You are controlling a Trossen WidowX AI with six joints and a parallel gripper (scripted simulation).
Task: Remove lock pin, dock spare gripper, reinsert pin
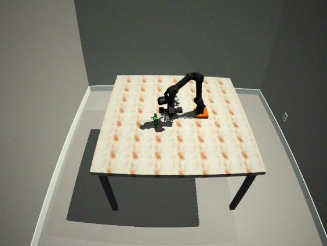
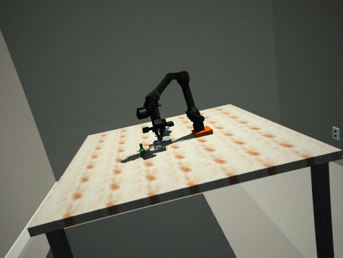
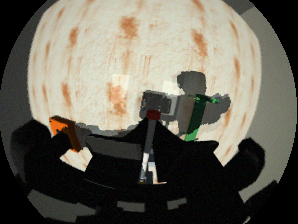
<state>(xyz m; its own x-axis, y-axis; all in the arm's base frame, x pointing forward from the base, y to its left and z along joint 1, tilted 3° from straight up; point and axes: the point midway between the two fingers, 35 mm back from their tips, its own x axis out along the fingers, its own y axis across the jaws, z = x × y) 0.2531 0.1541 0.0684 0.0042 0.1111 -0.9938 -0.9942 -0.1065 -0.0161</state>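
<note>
The green holder lies 120 mm ahead of my gripper tip and 30 mm below it. The rest, counted from my gripper tip: spare gripper 30 mm behind, 280 mm to the right, 20 mm below; then grey mount 130 mm to the right.
</note>
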